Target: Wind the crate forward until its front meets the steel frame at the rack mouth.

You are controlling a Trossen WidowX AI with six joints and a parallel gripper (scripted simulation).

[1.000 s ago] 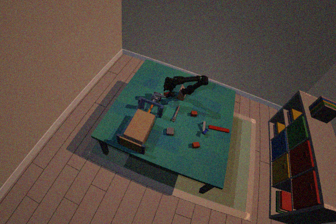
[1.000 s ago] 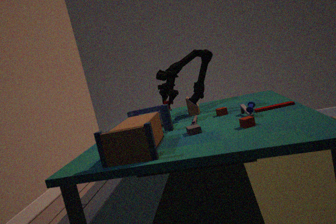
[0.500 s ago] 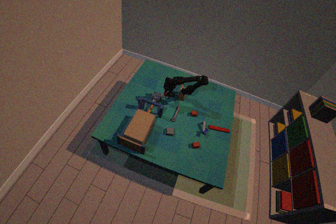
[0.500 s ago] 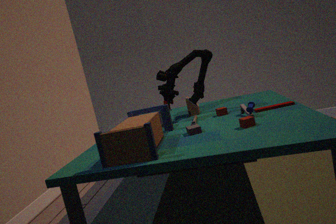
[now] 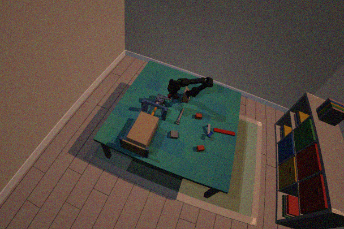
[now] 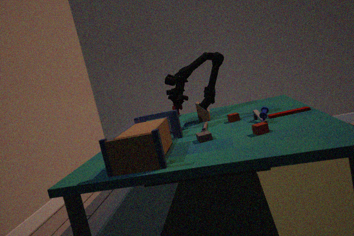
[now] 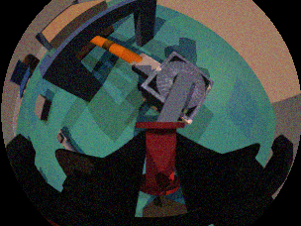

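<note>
Now: the red-knobbed handle 20 mm to the right of my gripper tip and 30 mm below it. Also, from my gripper tip: red knob 10 mm behind, 10 mm to the left; winch 10 mm behind, 90 mm to the right, 100 mm below; steel frame 160 mm ahead, 100 mm to the right, 30 mm below.
</note>
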